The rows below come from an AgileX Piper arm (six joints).
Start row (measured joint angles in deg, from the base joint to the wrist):
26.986 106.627 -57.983 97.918 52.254 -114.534
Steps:
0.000 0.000 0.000 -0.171 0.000 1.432
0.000 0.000 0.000 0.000 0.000 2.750
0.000 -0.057 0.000 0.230 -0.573 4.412
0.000 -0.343 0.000 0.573 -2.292 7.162
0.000 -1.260 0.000 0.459 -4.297 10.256
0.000 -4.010 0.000 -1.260 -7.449 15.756
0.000 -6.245 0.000 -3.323 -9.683 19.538
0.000 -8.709 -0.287 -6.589 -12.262 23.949
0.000 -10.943 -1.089 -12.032 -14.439 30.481
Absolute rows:
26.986 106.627 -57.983 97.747 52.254 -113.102
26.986 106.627 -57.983 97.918 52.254 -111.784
26.986 106.570 -57.983 98.148 51.681 -110.122
26.986 106.284 -57.983 98.491 49.962 -107.372
26.986 105.367 -57.983 98.377 47.957 -104.278
26.986 102.617 -57.983 96.658 44.805 -98.778
26.986 100.382 -57.983 94.595 42.571 -94.996
26.986 97.918 -58.270 91.329 39.992 -90.585
26.986 95.684 -59.072 85.886 37.815 -84.053

